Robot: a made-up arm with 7 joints.
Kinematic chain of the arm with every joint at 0, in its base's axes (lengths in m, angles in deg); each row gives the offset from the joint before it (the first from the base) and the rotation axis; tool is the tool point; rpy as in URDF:
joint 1: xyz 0 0 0.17 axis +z
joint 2: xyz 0 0 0 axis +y
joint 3: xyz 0 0 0.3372 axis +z
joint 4: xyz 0.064 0 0 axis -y
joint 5: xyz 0.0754 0 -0.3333 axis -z
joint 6: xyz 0 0 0 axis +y
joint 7: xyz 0.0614 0 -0.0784 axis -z
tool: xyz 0 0 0 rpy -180 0 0
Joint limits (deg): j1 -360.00..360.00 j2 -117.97..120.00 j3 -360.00..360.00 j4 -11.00..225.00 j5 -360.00..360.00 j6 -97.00..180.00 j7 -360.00..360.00
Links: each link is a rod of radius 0.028 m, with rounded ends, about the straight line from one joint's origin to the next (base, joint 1, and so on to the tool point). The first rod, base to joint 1, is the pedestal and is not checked.
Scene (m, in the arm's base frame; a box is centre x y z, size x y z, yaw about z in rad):
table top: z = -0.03
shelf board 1: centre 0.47 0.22 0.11 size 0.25 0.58 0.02 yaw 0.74
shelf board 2: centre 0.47 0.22 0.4 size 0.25 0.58 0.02 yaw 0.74
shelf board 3: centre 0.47 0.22 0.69 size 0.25 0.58 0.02 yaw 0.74
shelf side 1: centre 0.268 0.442 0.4 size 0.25 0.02 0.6 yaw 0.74
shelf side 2: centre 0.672 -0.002 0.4 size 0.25 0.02 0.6 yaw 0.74
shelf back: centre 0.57 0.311 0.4 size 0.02 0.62 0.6 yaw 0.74
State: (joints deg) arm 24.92 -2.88 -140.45 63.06 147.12 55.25 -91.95
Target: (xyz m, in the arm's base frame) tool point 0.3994 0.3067 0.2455
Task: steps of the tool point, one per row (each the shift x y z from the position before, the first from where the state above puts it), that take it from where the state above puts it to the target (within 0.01 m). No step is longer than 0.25 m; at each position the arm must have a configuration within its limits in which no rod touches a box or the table.
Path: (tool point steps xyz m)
1: -0.1313 0.1537 0.0239
2: -0.0423 0.1920 0.0295
3: 0.0522 0.1816 0.0202
4: 0.1229 0.1284 -0.0010
5: 0.1508 0.0547 -0.0275
6: 0.1343 -0.0128 -0.0514
7: 0.0882 -0.0541 -0.0656
8: 0.0340 -0.0628 -0.0661
9: 0.0785 0.0546 -0.0053
10: 0.0671 0.0622 -0.0075
11: 0.0525 0.0641 0.0128

